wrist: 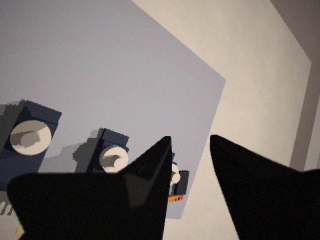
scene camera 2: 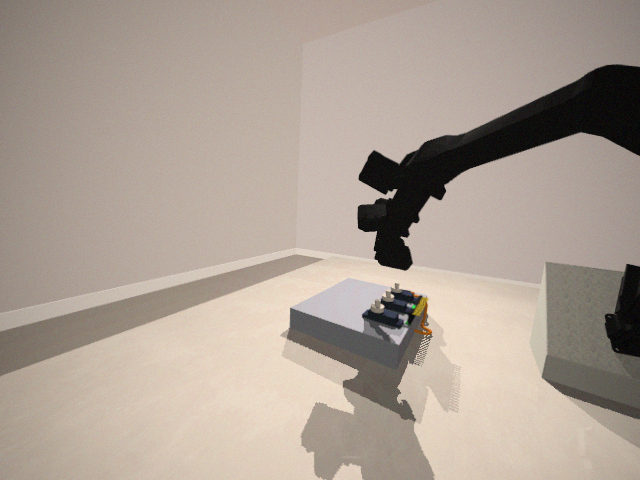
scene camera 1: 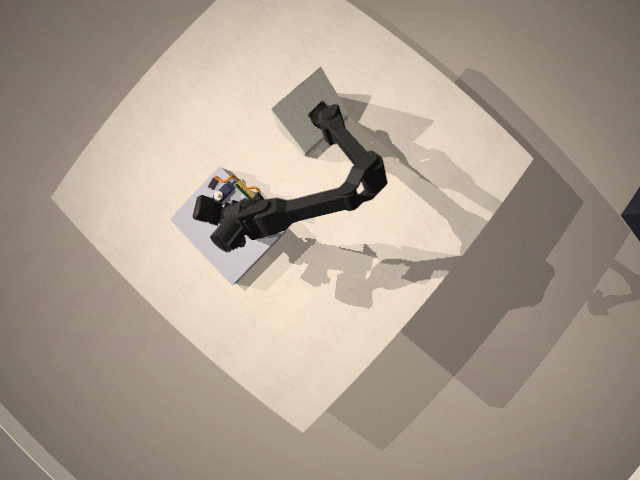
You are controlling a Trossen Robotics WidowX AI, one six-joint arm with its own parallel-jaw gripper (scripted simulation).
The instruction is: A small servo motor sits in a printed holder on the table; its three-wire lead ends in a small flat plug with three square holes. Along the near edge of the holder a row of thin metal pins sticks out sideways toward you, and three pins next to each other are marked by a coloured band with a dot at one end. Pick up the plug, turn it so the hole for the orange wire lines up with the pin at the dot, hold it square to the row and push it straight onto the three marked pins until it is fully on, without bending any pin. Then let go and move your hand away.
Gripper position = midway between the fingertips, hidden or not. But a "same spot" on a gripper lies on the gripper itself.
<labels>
My gripper shows in the wrist view, in scene camera 2 and in scene camera 1 (216, 219). One and the same spot on my gripper: (wrist: 138, 194) is (scene camera 2: 379, 239).
</labels>
